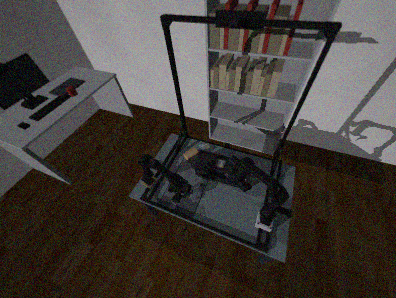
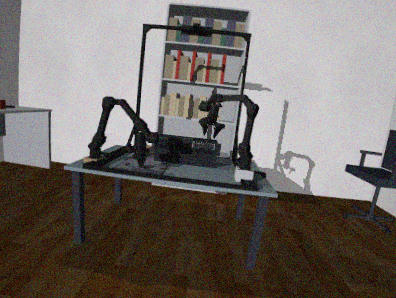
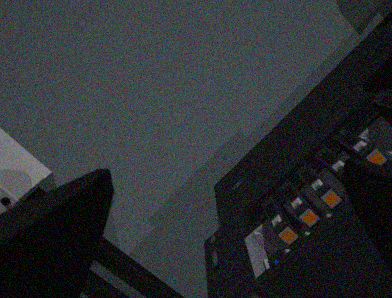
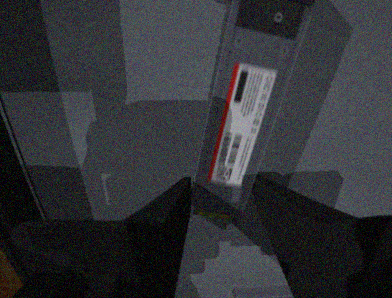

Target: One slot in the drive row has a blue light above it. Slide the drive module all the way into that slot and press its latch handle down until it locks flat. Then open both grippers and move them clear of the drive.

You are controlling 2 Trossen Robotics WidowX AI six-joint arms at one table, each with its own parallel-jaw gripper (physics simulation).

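Frame: origin at the left arm's base, x left, y back, z up, level; metres.
Where they show: left gripper, fingertip midpoint: (image 2: 208, 136) (image 3: 227, 175); right gripper, fingertip midpoint: (image 1: 182, 195) (image 2: 141, 167) (image 4: 221, 182); left arm's base at its link origin: (image 1: 265, 219) (image 2: 244, 168); right arm's base at its link origin: (image 1: 149, 180) (image 2: 95, 157).
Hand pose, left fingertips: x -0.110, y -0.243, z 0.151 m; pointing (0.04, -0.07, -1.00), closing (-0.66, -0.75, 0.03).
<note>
Things, the pixels of their centre, and the offset from my left fingertips. "spot": a spot on its surface instead.
- grey drive module at the middle of its body: (image 4: 228, 116) dx +0.147, dy -0.432, dz -0.218 m
- black drive chassis at the middle of its body: (image 2: 186, 150) (image 1: 222, 169) dx -0.152, dy -0.153, dz -0.137 m
- black gantry frame at a spot on its surface: (image 1: 173, 74) spot: dx -0.411, dy -0.638, dz +0.471 m
- tan block at the middle of its body: (image 1: 191, 154) dx -0.230, dy -0.485, dz -0.193 m
The grey drive module (image 4: 251, 124), with a white label edged in red, lies flat on the table. My right gripper (image 4: 221, 182) (image 1: 179, 193) (image 2: 140, 161) is down at the table and shut on the module's near end, one finger on each long side. The black drive chassis (image 3: 283, 165) (image 2: 191, 151) (image 1: 214, 168) stands at the back of the table. A small blue light (image 3: 276, 261) glows by its end slot (image 3: 257, 251), next to three drives with orange latches (image 3: 288, 235). My left gripper (image 2: 211, 130) is open and empty, high above the chassis.
A black gantry frame (image 1: 173, 74) (image 2: 142, 74) stands over the table, with a bookshelf (image 2: 208, 10) behind it. A tan block (image 1: 191, 153) lies at the chassis' left end. A white box (image 2: 243, 174) (image 1: 263, 226) sits by the left arm's base.
</note>
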